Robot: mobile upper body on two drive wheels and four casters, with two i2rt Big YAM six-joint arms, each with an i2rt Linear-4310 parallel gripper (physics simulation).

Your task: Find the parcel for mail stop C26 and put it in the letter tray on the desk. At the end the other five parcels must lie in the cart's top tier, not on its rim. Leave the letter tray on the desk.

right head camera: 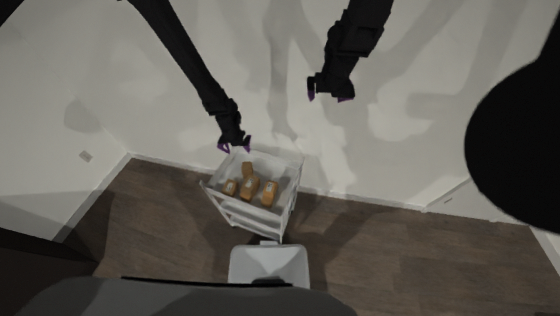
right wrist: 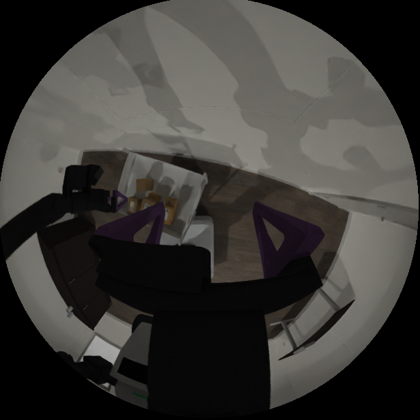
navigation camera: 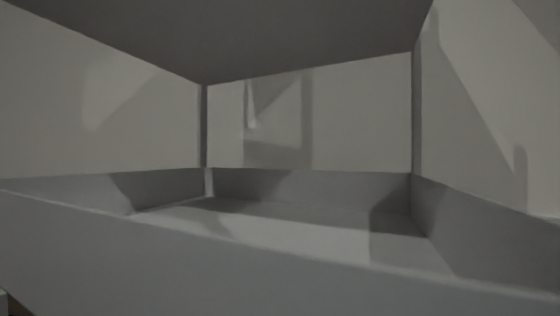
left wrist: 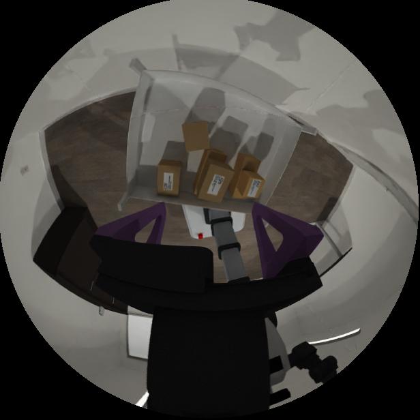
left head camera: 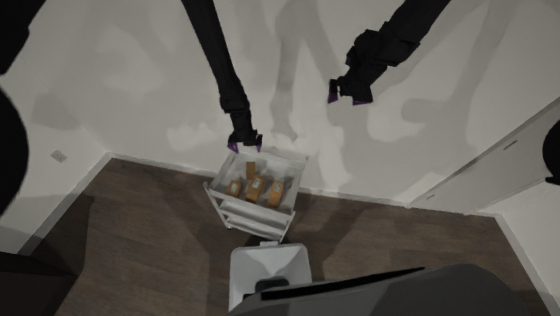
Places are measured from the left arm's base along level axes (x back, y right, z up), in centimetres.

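Pixels of known places: left gripper, fingertip midpoint: (right head camera: 239, 152) (left head camera: 248, 152); right gripper, fingertip midpoint: (right head camera: 324, 100) (left head camera: 340, 102).
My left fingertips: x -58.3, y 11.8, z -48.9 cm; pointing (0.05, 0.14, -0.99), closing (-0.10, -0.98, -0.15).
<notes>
Behind a point stands the place of what it marks.
Brown parcels lie in the top tier of the white cart (left head camera: 223, 193) {x -49.4, y -0.6, z -69.7 cm} (left wrist: 132, 145). In the left wrist view, an unlabelled face shows on the farther parcel (left wrist: 195, 136); a labelled parcel (left wrist: 169, 185) is at left, a labelled parcel (left wrist: 212, 189) in the middle, and a labelled parcel (left wrist: 251, 184) at right. Brown faces show behind the last two; whether these are separate parcels is unclear. The codes are too small to read. My left gripper (left head camera: 246, 149) {x -58.3, y 11.8, z -48.9 cm} (right head camera: 235, 148) {x -58.3, y 11.8, z -48.9 cm} (left wrist: 208, 206) is open and empty above the cart's edge. My right gripper (left head camera: 347, 100) {x -58.7, y 45.1, z -22.6 cm} (right head camera: 328, 98) {x -58.7, y 45.1, z -22.6 cm} (right wrist: 208, 206) is open and empty, right of the cart. The letter tray cannot be made out.
My robot's pale base (left head camera: 295, 260) {x -20.7, y 39.1, z -115.0 cm} (right head camera: 295, 260) {x -21.3, y 40.2, z -115.0 cm} stands close before the cart. A dark drawer cabinet (left wrist: 75, 250) (right wrist: 75, 270) is at left. A dark slab on light legs (right wrist: 325, 327) is at lower right of the right wrist view. Walls stand behind the cart.
</notes>
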